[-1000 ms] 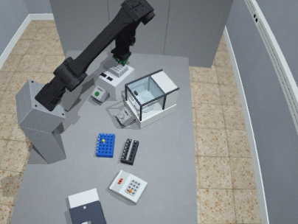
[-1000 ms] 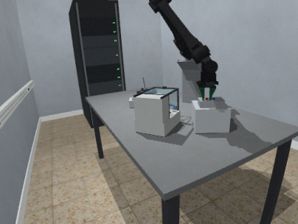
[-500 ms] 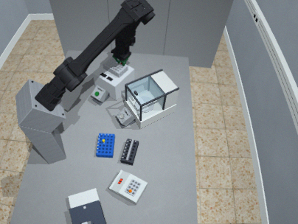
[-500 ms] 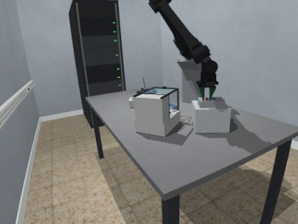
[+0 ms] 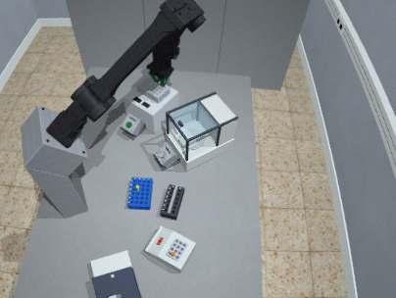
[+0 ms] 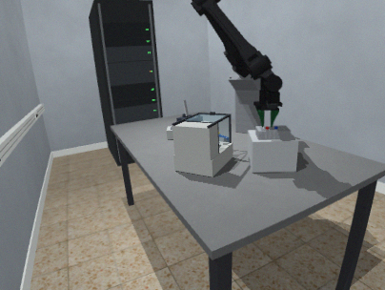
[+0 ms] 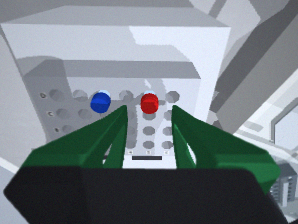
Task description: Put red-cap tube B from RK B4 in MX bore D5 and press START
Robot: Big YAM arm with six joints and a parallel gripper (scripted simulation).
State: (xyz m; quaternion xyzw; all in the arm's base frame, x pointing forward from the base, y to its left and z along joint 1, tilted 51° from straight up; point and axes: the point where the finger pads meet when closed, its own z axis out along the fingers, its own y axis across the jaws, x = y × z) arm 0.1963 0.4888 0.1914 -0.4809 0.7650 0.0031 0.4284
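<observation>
My hand is 3 cm past the blue-capped tube, 1 cm to the right of it and 3 cm above it. Also, from my hand: green start key 7 cm behind, 19 cm to the right, 12 cm below; grey bore block 3 cm behind, 1 cm to the right, 4 cm below; yellow-capped tube 11 cm ahead, 44 cm to the right, 16 cm below.
</observation>
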